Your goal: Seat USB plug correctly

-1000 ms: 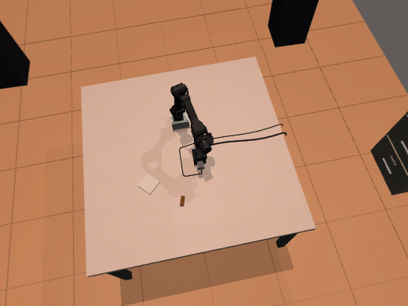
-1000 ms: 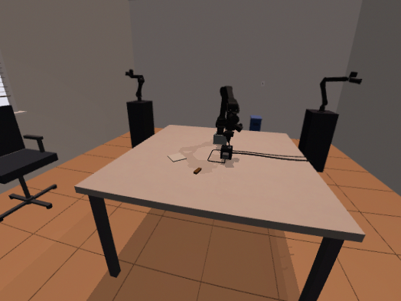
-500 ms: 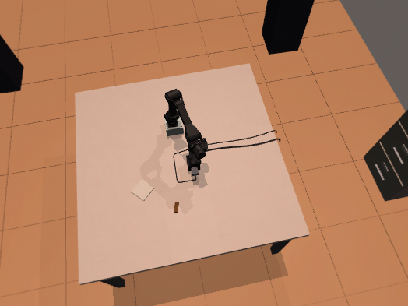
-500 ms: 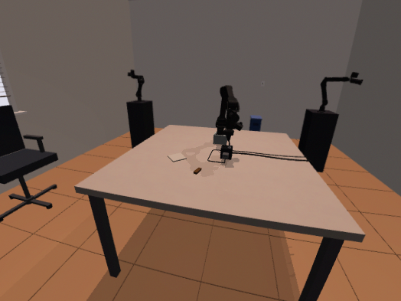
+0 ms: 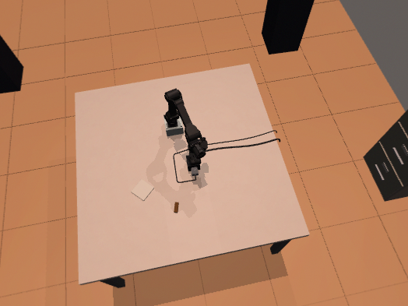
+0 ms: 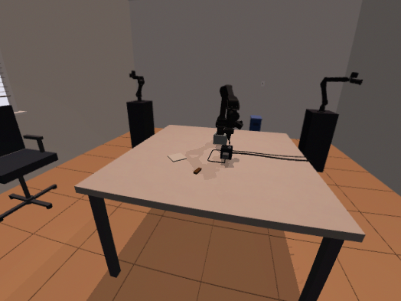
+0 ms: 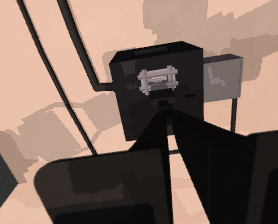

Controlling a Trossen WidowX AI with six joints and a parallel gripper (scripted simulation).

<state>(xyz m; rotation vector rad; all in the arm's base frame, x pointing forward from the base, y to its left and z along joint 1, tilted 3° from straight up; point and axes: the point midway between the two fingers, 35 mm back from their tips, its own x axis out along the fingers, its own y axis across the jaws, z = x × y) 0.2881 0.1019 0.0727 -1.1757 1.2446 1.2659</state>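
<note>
Now: gripper tip 6 cm above the metal socket frame and 1 cm to the right of it. Also, from my gripper tip: white flat pad (34 cm to the right, 13 cm below, 12 cm ahead); then small brown block (26 cm ahead, 15 cm to the right, 12 cm below); then dark USB plug (2 cm below).
</note>
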